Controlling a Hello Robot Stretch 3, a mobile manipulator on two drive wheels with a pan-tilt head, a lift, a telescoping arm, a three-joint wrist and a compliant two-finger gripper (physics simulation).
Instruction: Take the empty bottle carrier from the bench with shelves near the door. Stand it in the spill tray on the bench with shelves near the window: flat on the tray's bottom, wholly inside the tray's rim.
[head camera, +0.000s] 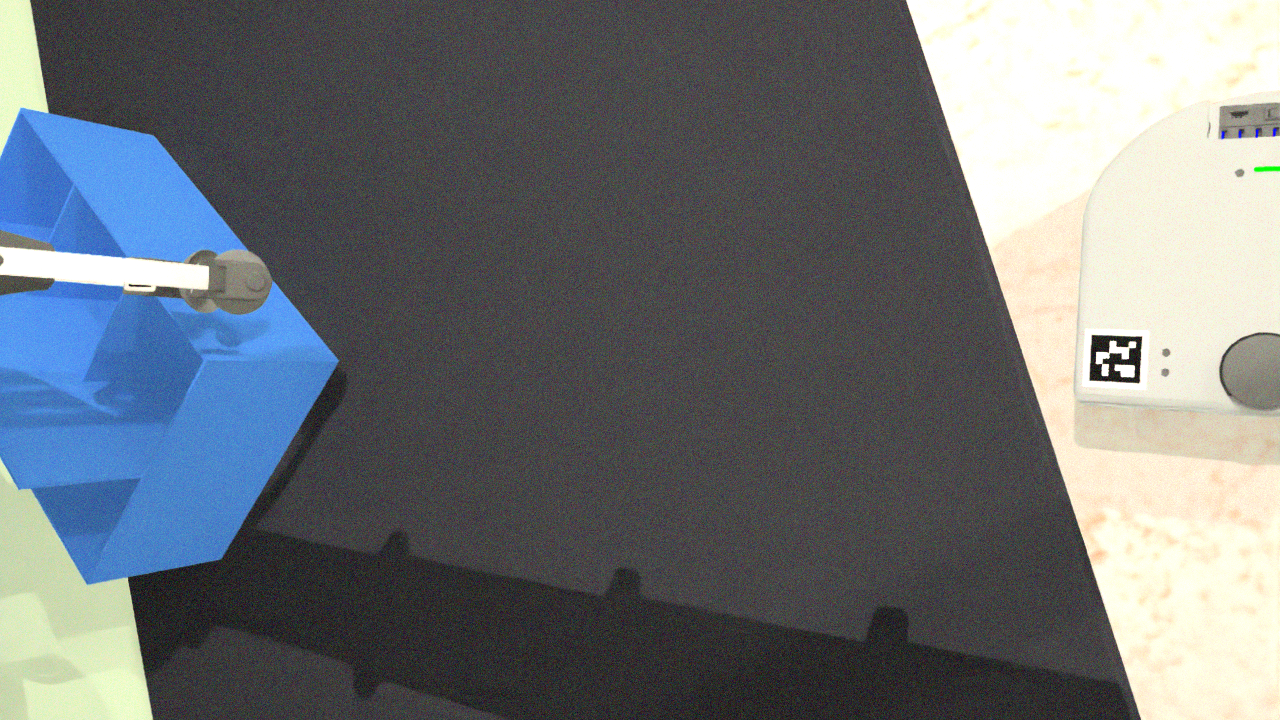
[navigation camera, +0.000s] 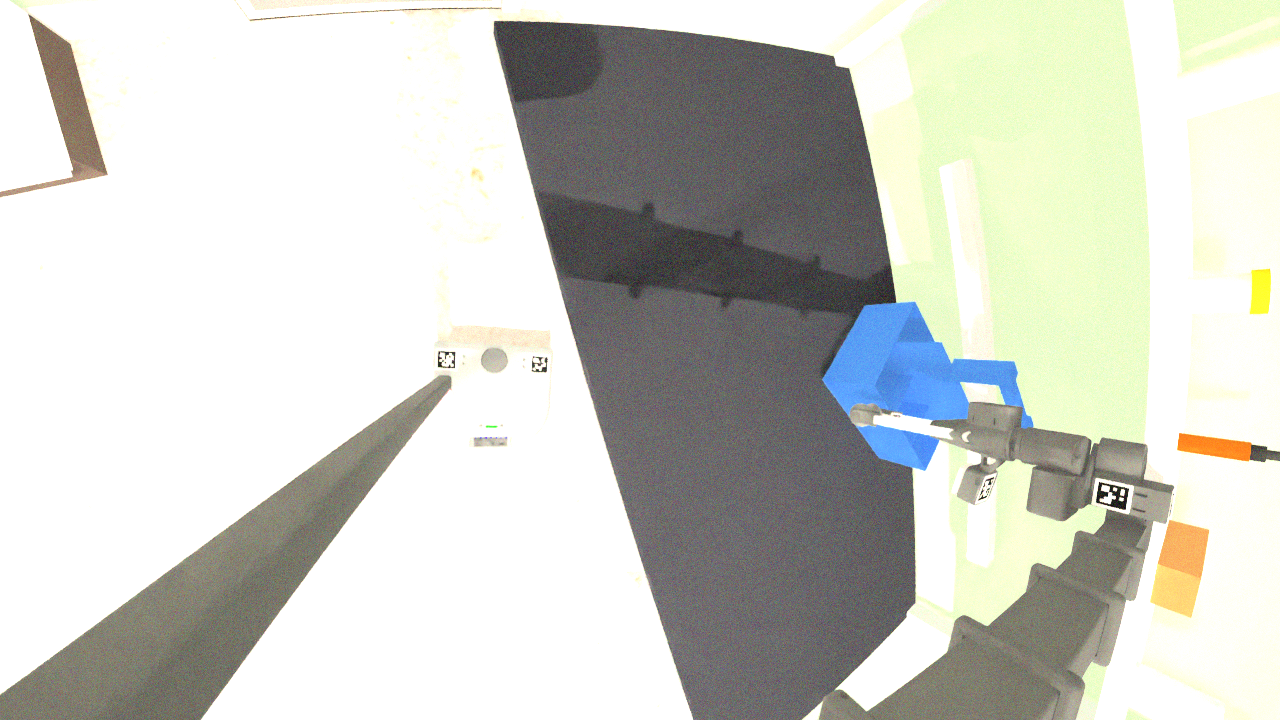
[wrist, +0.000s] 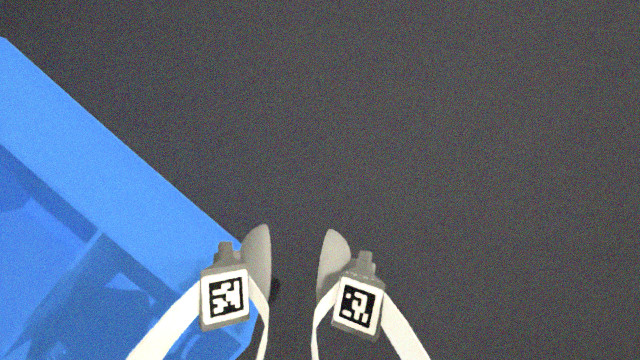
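Observation:
The blue bottle carrier stands on the dark bench top, at its wall-side edge. Its compartments look empty. Its handle shows on the wall side, partly behind the wrist. My gripper is partly open, with bench top showing between the fingertips. In the wrist view the left finger overlaps the carrier's near corner and the right finger is over the bench. Whether a finger touches the carrier cannot be told. The spill tray does not show.
My base is beside the bench's front edge. My arm reaches in along the wall side. Beyond the carrier, an orange-handled tool, an orange block and a yellow thing show. A brown-sided box-like thing is at top left.

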